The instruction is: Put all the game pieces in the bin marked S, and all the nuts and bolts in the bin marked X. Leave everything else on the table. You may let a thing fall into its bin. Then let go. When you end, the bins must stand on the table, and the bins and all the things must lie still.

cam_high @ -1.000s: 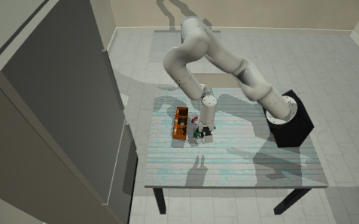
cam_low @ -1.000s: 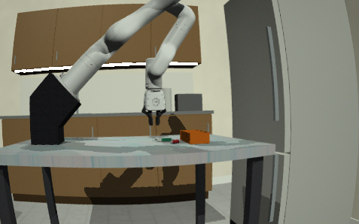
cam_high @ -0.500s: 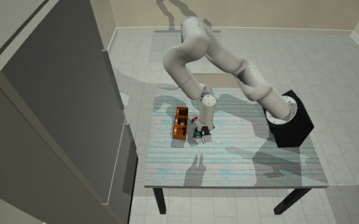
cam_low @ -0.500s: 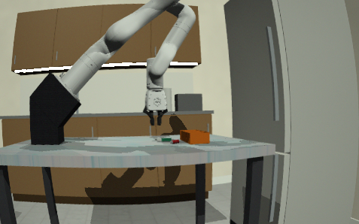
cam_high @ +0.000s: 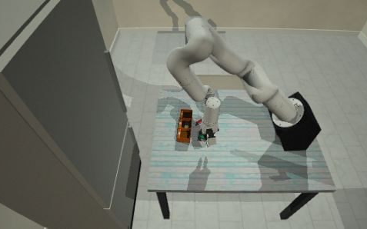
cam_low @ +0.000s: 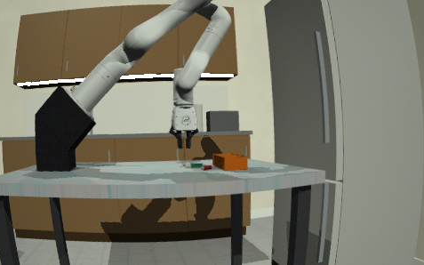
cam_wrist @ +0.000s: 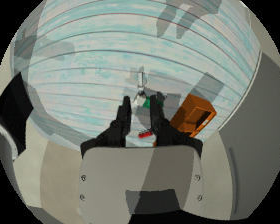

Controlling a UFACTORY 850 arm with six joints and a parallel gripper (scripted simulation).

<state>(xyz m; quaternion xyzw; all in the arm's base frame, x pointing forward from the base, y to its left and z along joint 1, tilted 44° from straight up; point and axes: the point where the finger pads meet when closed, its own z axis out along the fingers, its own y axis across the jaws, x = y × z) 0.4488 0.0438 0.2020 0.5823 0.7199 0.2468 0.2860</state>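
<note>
The bolt lies 1 cm to the right of my hand and 9 cm below it. Round my hand: orange bin 15 cm ahead, 14 cm to the right, 7 cm below; then red piece 5 cm ahead, 19 cm to the right, 9 cm below; then green piece 2 cm ahead, 5 cm to the right, 9 cm below.
</note>
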